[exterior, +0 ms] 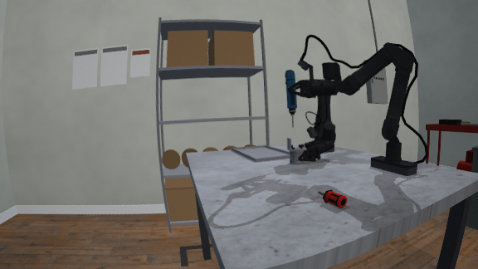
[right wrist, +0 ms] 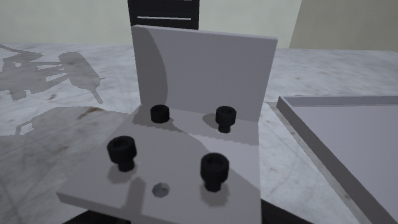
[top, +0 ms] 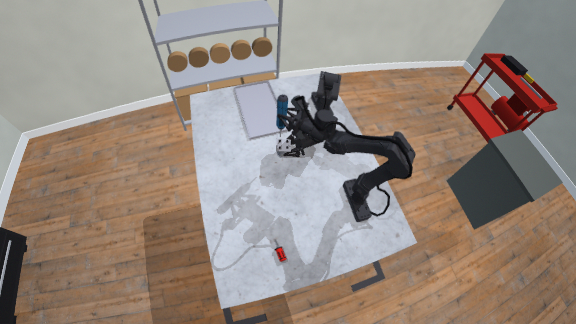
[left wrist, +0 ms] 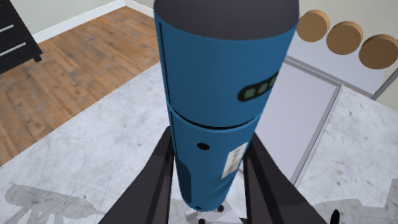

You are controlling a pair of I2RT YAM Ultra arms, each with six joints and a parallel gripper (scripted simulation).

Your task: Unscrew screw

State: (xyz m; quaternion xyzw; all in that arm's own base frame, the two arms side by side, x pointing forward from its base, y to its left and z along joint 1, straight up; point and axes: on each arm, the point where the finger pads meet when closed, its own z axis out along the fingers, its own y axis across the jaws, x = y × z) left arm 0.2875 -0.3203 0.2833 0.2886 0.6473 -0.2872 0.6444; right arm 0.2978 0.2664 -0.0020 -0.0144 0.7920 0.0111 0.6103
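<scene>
Right now my right hand is right at the joint module. Also, from my right hand: screw (2 cm ahead, 1 cm to the left, 4 cm above); grey bracket (5 cm above); bit (2 cm ahead, 2 cm to the left, 15 cm above).
</scene>
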